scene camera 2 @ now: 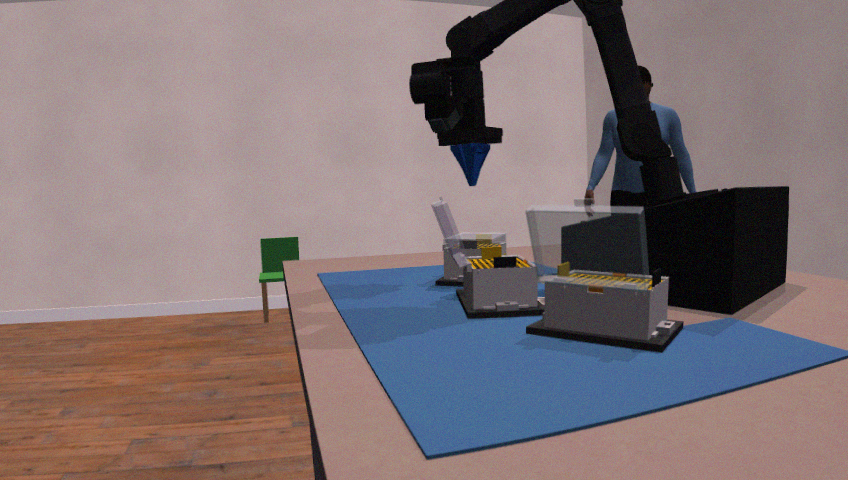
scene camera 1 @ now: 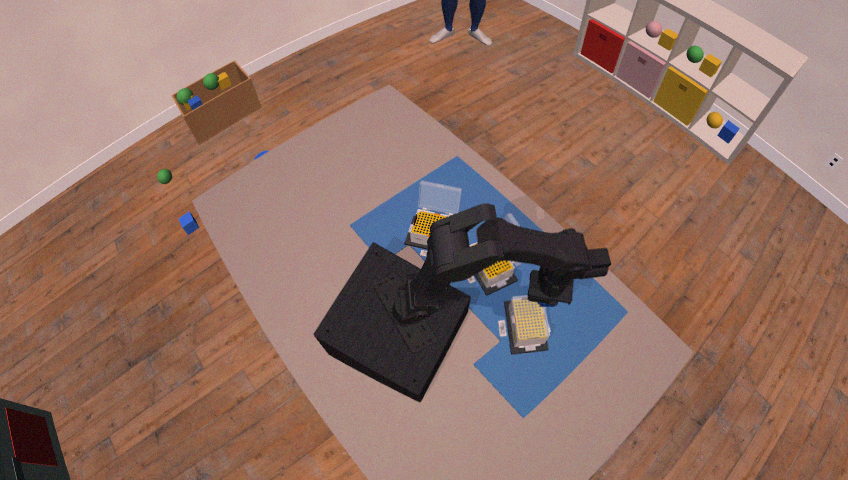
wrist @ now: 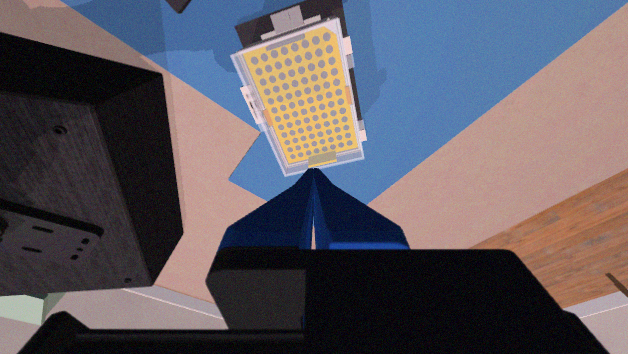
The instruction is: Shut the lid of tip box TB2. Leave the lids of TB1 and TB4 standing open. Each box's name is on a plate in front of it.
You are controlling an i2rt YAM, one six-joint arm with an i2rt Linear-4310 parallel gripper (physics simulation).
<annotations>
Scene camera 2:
gripper: 472, 186
clear lid: 603, 247
clear lid: 442, 212
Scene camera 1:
gripper: 541, 304
clear lid: 432, 196
clear lid: 531, 322
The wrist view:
gripper: 313, 177
clear lid: 299, 85
</annotations>
